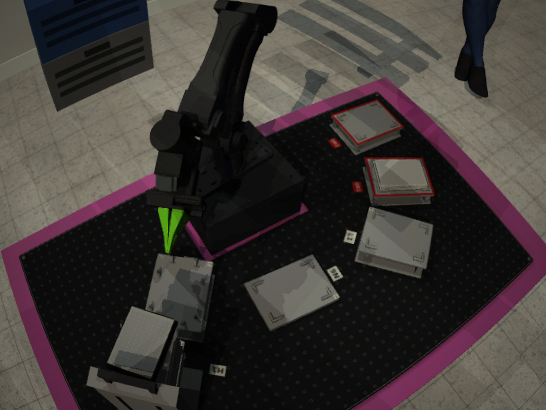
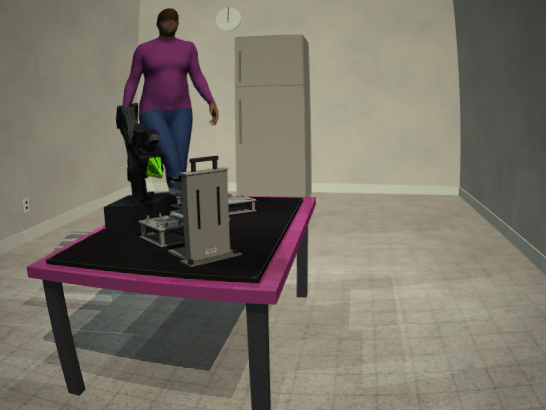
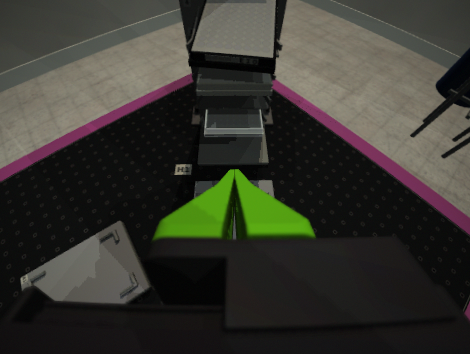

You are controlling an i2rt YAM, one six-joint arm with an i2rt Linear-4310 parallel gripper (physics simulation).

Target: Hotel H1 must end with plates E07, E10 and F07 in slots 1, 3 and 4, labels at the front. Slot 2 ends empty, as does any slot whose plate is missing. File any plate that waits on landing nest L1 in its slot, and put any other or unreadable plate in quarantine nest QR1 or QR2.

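Frame: origin at the arm's base, x ahead, y left, z up, level; centimetres.
Where they show: gripper, fingertip midpoint: (image 1: 167,253) (image 2: 161,176) (image 3: 234,177); arm's base, link origin: (image 1: 229,168) (image 2: 140,198).
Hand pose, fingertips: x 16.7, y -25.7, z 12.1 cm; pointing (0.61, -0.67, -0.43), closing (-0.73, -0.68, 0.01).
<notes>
Each offset is from my fingertips to the centre of the thing. "spot": to the spot under its first point.
My gripper (image 1: 168,249) (image 2: 159,175) (image 3: 234,177) is shut and empty, above and behind the low pegged stand in front of hotel H1 {dx +15.6, dy -16.8, dz -6.7 cm} (image 1: 168,395) (image 2: 207,215) (image 3: 190,25). A pale plate {dx +12.1, dy -13.9, dz +1.6 cm} (image 1: 142,340) (image 3: 235,30) sits high in the hotel; its dark front label is too dim to read surely. Lower, a light-rimmed clear piece {dx +12.8, dy -13.9, dz -9.7 cm} (image 3: 233,131) shows above the base; its label is not readable, and grey layers between are unclear. Landing nest L1 {dx +18.2, dy +45.2, dz -18.6 cm} (image 1: 395,240) holds no plate. Of the two red-edged quarantine nests, the nearer {spot: dx +2.6, dy +52.3, dz -17.5 cm} (image 1: 370,180) holds a pale plate {dx +6.3, dy +59.6, dz -16.7 cm} (image 1: 399,174); the farther {dx -11.8, dy +67.1, dz -19.1 cm} (image 1: 367,121) is empty.
The pegged stand (image 1: 180,295) (image 3: 200,188) is empty. A flat nest N6 {dx +11.7, dy +19.9, dz -20.5 cm} (image 1: 292,292) (image 3: 87,272) lies beside it, empty. A handle {spot: dx +18.5, dy -20.2, dz +7.1 cm} (image 2: 204,160) tops the hotel. The table has a magenta edge (image 1: 450,150) (image 2: 150,291). A person (image 2: 166,75) stands behind the arm.
</notes>
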